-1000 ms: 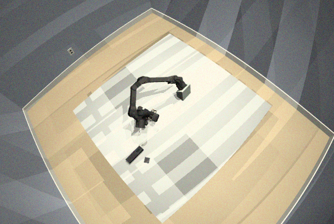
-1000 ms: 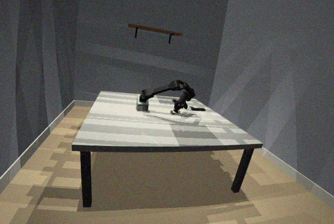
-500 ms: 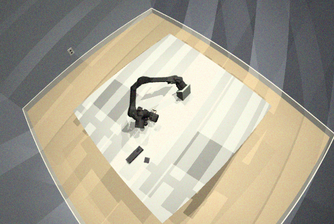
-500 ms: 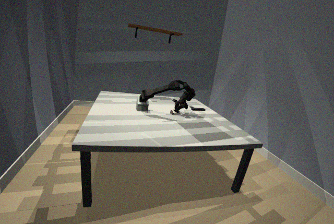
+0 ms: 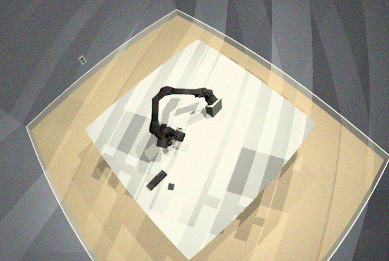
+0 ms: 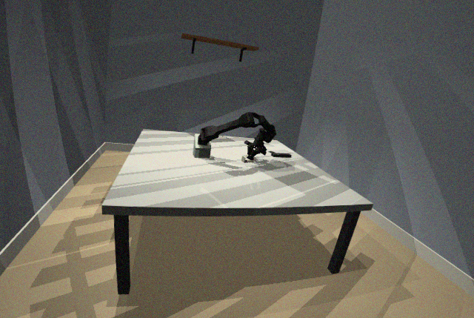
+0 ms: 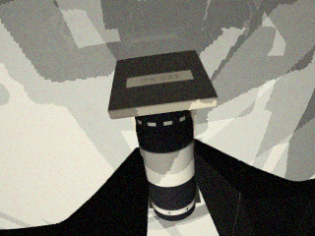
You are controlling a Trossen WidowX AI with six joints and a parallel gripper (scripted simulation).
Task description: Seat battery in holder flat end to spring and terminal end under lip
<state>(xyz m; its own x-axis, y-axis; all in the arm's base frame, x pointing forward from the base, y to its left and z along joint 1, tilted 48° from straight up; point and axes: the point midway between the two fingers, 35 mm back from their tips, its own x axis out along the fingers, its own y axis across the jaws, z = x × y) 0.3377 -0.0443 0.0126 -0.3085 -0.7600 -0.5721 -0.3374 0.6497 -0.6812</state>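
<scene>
Now: gripper tip 10 mm below the battery. From my gripper tip the other things lie so: small square pad 30 mm ahead, 10 mm to the left; small dark square 280 mm ahead, 260 mm to the left, 20 mm below.
</scene>
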